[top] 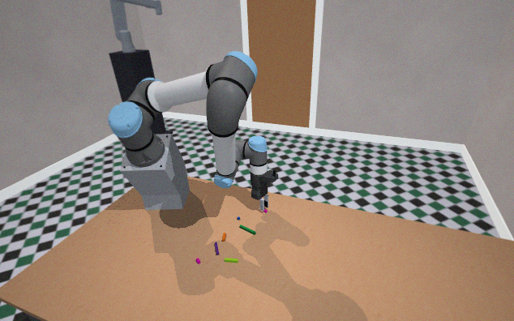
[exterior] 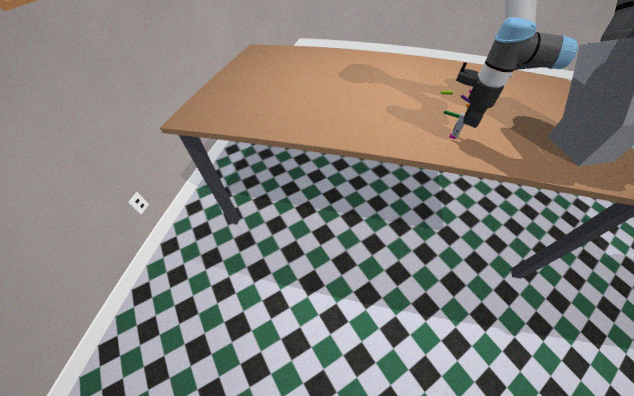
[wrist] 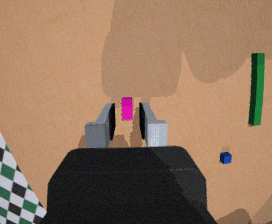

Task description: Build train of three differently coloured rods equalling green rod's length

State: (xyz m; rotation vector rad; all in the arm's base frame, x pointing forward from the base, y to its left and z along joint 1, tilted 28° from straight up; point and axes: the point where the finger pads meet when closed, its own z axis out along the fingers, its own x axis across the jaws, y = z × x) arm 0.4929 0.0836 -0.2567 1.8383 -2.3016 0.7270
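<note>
The blue rod is 9 cm behind my hand, 9 cm to the right of it and 3 cm below it. The rest, counted from my hand: purple rod: 9 cm behind, 29 cm to the right, 3 cm below; then green rod: 2 cm behind, 14 cm to the right, 3 cm below; then orange rod: 9 cm behind, 22 cm to the right, 3 cm below.
</note>
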